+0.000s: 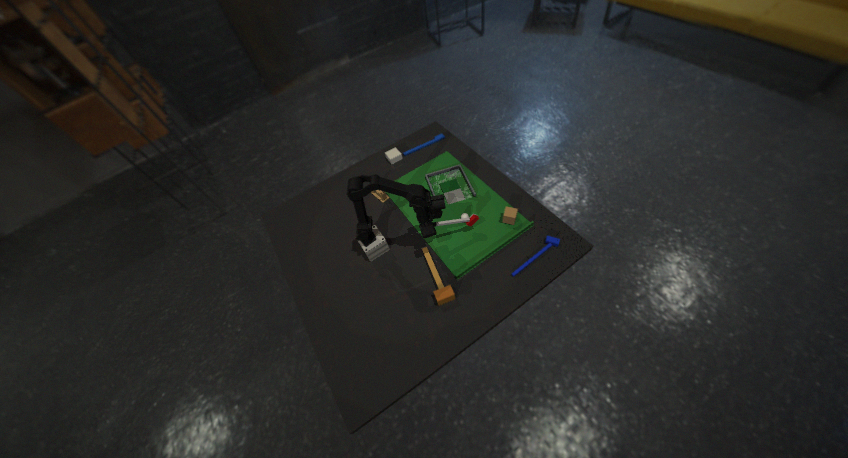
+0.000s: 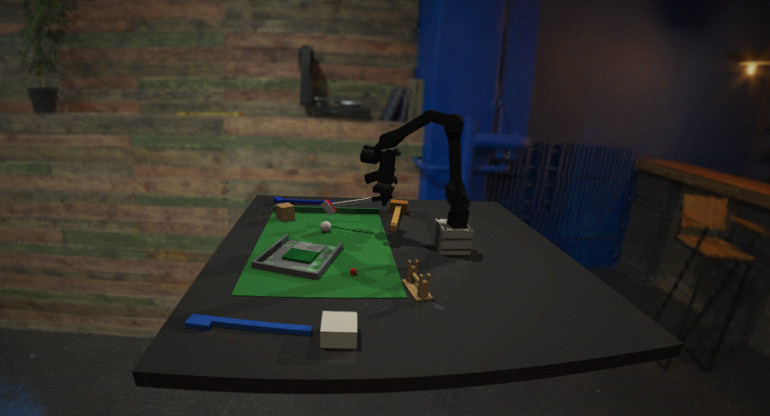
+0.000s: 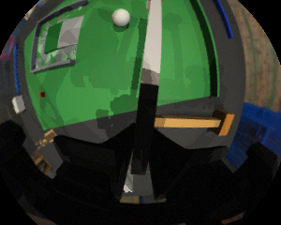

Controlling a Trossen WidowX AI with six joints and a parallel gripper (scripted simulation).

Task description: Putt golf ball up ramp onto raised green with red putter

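My gripper tip is now 110 mm short of the red putter and 40 mm to the left of it. Round my gripper tip: small red marker 340 mm to the left, 160 mm ahead, 110 mm below; green mat 240 mm ahead, 110 mm below, 100 mm to the left; white golf ball 220 mm ahead, 90 mm below, 20 mm to the right.
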